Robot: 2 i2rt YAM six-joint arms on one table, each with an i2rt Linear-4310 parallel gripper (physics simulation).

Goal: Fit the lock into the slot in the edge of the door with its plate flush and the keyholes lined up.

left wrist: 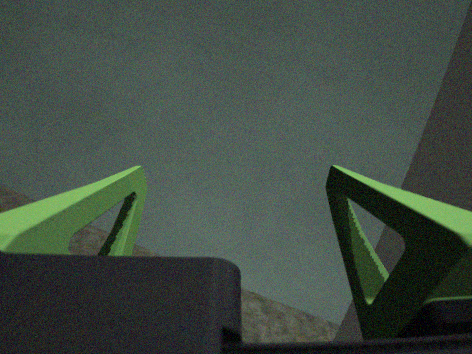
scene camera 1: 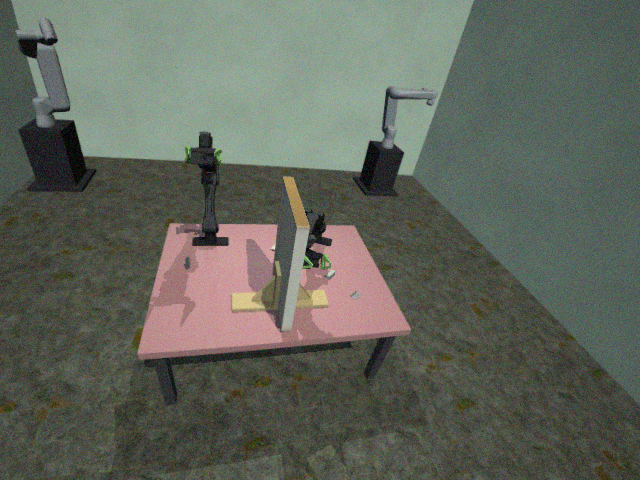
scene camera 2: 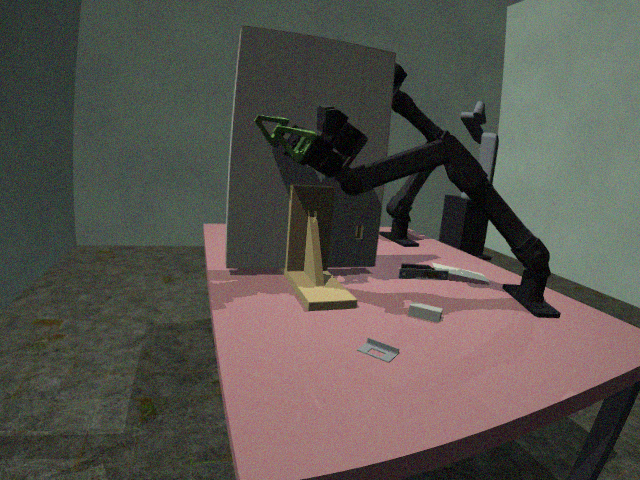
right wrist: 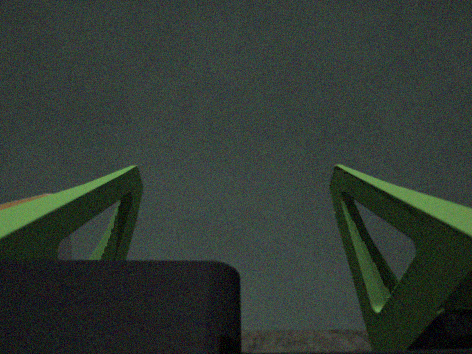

left gripper: open, touches a grey door
right gripper: open, holds nothing
